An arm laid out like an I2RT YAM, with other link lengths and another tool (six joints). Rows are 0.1 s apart.
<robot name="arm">
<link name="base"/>
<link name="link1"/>
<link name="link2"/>
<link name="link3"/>
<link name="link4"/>
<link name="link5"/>
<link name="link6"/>
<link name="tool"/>
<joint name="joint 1" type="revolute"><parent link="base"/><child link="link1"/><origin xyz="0 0 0.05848" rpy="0 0 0"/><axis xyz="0 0 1"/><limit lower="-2.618" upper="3.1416"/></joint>
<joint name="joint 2" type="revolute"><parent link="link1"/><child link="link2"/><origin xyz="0.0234 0.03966 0.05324" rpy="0 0 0"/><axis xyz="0 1 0"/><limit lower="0" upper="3.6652"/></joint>
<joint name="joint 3" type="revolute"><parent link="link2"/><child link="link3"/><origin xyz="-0.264 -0.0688 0" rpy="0 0 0"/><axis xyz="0 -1 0"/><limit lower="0" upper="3.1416"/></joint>
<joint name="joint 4" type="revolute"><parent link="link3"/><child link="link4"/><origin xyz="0.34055 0.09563 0.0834" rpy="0 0 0"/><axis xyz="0 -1 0"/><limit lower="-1.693" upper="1.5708"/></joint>
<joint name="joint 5" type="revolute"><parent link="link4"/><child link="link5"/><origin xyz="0.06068 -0.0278 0.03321" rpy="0 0 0"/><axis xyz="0 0 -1"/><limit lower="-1.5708" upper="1.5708"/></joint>
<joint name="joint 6" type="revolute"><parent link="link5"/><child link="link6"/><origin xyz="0.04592 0 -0.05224" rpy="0 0 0"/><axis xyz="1 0 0"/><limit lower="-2.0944" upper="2.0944"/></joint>
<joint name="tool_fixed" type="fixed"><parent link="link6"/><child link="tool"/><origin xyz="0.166 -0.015 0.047" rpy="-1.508 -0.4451 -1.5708"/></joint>
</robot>
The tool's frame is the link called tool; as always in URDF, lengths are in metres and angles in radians.
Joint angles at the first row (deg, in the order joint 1, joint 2, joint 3, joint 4, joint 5, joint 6):
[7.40 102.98 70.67 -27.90 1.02 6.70]
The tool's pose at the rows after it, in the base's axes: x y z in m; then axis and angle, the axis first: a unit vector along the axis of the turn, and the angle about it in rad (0 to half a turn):
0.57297, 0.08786, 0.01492, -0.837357, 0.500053, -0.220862, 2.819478
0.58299, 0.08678, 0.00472, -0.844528, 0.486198, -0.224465, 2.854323
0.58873, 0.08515, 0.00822, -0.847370, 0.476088, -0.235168, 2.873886
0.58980, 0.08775, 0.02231, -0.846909, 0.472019, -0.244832, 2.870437
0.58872, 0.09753, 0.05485, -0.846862, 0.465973, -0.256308, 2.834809
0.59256, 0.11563, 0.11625, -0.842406, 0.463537, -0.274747, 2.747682
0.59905, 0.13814, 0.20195, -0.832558, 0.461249, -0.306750, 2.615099
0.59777, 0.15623, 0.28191, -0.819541, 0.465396, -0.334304, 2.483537
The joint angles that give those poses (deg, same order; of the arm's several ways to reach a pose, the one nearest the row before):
[7.62 106.83 72.66 -27.81 2.39 4.60]
[7.77 110.10 75.20 -27.86 3.90 2.63]
[7.94 110.76 76.31 -27.90 5.34 1.30]
[8.38 109.45 76.55 -28.43 5.96 1.17]
[9.13 106.00 76.84 -29.91 5.34 1.34]
[10.15 101.65 79.83 -32.64 3.27 2.79]
[11.36 97.69 85.49 -34.74 0.56 5.13]
[12.45 94.94 91.42 -36.21 -1.82 8.45]

